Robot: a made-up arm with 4 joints.
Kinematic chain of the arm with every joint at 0, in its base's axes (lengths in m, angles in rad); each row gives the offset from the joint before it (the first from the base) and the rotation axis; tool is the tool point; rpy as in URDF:
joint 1: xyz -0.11 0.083 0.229 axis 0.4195 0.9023 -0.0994
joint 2: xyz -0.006 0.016 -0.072 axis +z
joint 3: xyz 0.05 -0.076 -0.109 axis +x
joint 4: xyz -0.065 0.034 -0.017 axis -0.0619 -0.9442 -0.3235
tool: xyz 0.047 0.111 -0.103 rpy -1.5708 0 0
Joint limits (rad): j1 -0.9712..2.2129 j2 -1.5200..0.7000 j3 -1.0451..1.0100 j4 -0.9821..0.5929
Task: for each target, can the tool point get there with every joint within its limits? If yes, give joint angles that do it. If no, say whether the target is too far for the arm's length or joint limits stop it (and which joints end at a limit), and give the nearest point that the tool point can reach.
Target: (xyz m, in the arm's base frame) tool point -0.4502 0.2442 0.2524
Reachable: yes | joints 1.5067 -0.3692 -0.7347 -0.5112
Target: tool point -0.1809 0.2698 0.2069
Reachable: yes | joints 1.5787 -0.5350 0.8274 -0.1618
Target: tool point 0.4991 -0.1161 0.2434
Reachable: no: too far | nearest point 0.2256 -0.0329 0.1072 | short by 0.317 m
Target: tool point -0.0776 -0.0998 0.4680
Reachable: no: joint limits stop it (at a limit: joint 1, joint 2, joint 3, joint 4) | nearest point -0.1287 0.0759 0.4003 | short by 0.195 m
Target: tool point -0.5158 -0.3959 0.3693
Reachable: no: too far | nearest point -0.4154 0.1511 0.3826 | short by 0.556 m
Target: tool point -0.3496 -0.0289 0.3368
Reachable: no: joint limits stop it (at a limit: joint 2, joint 3, joint 4) | nearest point -0.2567 0.1254 0.3090 | short by 0.182 m
